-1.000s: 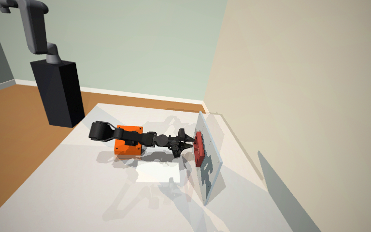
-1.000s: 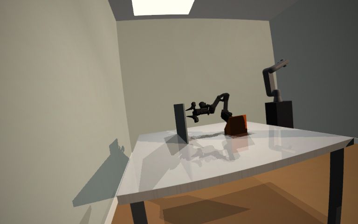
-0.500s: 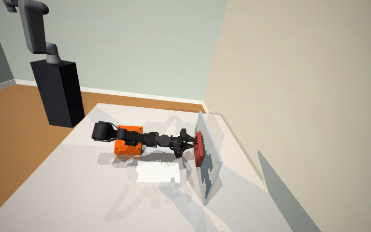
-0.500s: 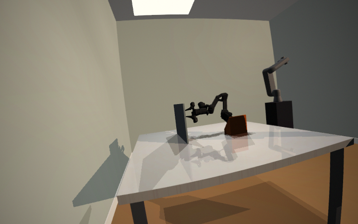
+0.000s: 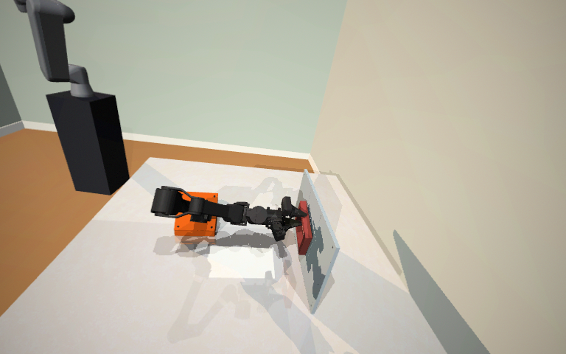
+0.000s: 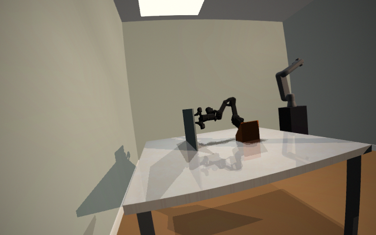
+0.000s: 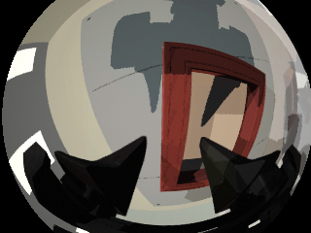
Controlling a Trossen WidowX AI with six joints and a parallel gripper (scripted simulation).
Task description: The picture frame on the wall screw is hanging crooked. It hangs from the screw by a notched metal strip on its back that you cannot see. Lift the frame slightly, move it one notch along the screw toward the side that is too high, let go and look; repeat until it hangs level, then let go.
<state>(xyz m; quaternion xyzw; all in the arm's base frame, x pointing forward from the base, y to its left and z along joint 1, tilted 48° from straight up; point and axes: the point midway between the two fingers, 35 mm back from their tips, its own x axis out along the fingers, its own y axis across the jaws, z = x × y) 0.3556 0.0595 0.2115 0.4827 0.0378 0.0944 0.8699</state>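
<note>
Now: the red picture frame 5 cm below my gripper tip, 1 cm to the left of it and 1 cm ahead of it. Also, from my gripper tip: grey wall panel 6 cm below, 2 cm ahead, 1 cm to the left.
</note>
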